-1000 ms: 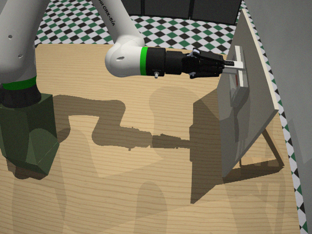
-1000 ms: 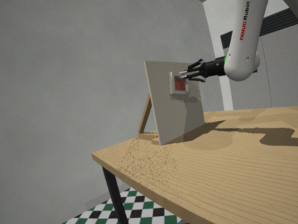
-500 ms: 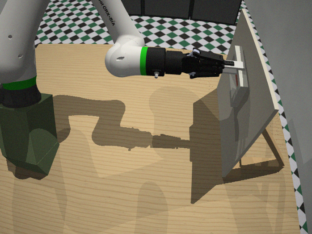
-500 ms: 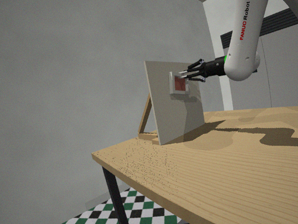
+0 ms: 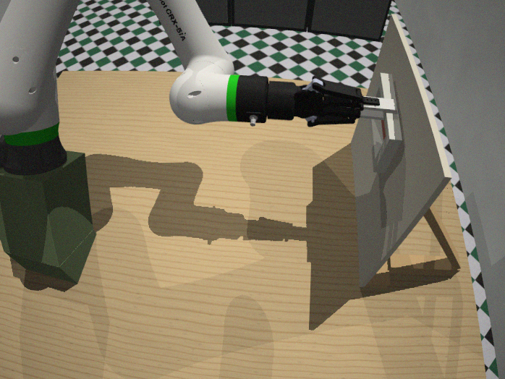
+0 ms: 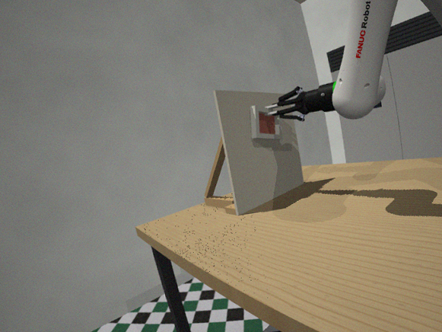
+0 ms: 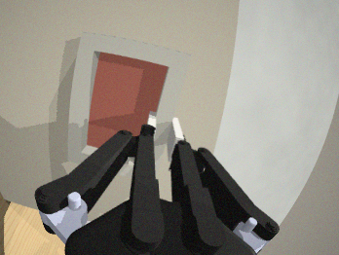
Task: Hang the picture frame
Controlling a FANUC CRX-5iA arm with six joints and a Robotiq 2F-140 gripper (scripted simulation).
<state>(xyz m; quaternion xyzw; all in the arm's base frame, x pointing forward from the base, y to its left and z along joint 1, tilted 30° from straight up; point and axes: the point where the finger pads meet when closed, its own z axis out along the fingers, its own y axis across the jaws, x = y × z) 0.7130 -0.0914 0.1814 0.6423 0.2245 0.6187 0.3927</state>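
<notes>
Now: hand 4 cm short of the picture frame, 1 cm to the right of it and 5 cm above it. Round my hand: upright board 5 cm ahead, 14 cm below.
</notes>
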